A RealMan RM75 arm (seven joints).
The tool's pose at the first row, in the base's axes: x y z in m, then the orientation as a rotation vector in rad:
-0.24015, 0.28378, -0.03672, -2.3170, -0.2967, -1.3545
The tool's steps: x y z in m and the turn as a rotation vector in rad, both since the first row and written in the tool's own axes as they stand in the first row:
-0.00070, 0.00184, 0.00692, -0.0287, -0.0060, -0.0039
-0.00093, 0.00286, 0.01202, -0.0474, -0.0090, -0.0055
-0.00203, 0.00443, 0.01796, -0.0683, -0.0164, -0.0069
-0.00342, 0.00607, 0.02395, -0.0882, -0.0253, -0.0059
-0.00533, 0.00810, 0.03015, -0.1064, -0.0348, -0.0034
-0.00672, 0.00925, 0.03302, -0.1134, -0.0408, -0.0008
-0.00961, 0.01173, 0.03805, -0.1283, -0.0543, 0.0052
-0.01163, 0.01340, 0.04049, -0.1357, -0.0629, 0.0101
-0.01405, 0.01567, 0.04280, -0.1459, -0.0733, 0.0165
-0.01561, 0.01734, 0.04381, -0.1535, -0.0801, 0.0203
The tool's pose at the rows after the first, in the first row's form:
-0.23443, 0.28545, -0.04075, -2.3455, -0.2856, -1.3625
-0.23020, 0.28696, -0.04338, -2.3632, -0.2768, -1.3681
-0.22554, 0.28842, -0.04727, -2.3860, -0.2677, -1.3696
-0.22096, 0.28984, -0.05145, -2.4087, -0.2566, -1.3677
-0.21632, 0.29104, -0.05627, -2.4301, -0.2449, -1.3634
-0.21434, 0.29143, -0.05900, -2.4399, -0.2391, -1.3582
-0.21091, 0.29172, -0.06429, -2.4609, -0.2263, -1.3458
-0.20938, 0.29147, -0.06751, -2.4724, -0.2182, -1.3365
-0.20790, 0.29064, -0.07119, -2.4871, -0.2069, -1.3253
-0.20724, 0.28970, -0.07340, -2.4975, -0.1993, -1.3185

